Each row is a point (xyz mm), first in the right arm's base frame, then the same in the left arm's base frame.
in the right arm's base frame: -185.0 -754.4 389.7
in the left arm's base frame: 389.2 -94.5 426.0
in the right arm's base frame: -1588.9 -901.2 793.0
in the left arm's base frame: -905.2 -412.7 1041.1
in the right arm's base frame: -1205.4 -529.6 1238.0
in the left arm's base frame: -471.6 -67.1 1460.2
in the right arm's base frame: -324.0 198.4 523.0
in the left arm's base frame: 216.1 818.5 711.4
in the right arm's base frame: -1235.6 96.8 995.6
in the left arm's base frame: -585.6 579.4 1315.4
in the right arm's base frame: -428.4 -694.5 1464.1
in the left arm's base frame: 342.5 -190.1 1524.1
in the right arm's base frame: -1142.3 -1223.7 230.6
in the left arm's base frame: -549.0 -622.5 371.1
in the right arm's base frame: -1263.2 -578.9 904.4
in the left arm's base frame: -586.0 -79.5 1138.0
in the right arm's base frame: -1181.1 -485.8 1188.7
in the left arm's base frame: -459.6 -15.6 1414.0
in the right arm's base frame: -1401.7 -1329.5 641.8
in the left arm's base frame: -721.7 -800.9 802.3
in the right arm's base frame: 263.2 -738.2 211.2
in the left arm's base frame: 795.4 -17.0 176.9
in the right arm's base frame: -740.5 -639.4 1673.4
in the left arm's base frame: 71.0 -189.0 1789.7
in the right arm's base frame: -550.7 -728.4 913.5
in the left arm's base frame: 124.3 -165.9 1003.5
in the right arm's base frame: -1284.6 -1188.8 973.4
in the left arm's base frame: -555.3 -692.7 1124.9
